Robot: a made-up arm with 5 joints.
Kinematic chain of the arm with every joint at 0, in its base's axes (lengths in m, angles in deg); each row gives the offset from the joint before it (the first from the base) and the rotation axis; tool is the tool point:
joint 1: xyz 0 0 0.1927 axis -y
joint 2: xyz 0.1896 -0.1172 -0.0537 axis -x
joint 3: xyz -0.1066 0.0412 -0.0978 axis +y
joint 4: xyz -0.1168 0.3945 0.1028 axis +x
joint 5: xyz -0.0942 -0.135 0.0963 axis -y
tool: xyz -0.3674 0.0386 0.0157
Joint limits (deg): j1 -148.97..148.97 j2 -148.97..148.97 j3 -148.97..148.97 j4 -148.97..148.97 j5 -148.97..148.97
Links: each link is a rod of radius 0.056 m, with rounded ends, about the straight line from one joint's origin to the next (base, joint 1, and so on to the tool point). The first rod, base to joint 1, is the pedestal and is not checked.
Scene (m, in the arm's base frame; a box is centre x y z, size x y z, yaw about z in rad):
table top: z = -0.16
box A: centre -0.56 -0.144 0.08 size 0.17 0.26 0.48 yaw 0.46
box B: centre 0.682 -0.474 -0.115 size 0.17 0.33 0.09 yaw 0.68
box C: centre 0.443 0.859 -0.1 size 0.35 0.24 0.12 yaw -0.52
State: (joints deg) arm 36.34 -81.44 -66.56 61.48 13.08
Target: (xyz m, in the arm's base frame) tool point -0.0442 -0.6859 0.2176
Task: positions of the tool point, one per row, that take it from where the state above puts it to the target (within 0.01 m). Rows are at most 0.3 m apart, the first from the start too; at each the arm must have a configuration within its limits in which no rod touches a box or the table.
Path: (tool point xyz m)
1: -0.3461 0.4003 0.0662
2: -0.3518 0.1981 -0.0359
3: -0.2855 0.0219 -0.0465
4: -0.1802 -0.0701 -0.0045
5: -0.0830 -0.0673 0.0481
6: -0.0298 0.0028 0.0921
7: -0.0275 0.1009 0.1330
8: 0.0296 -0.0376 0.1382
9: 0.0858 -0.1810 0.1659
10: 0.1150 -0.3277 0.2046
11: 0.1021 -0.4705 0.2356
12: 0.0453 -0.5956 0.2423
13: -0.0442 -0.6859 0.2176

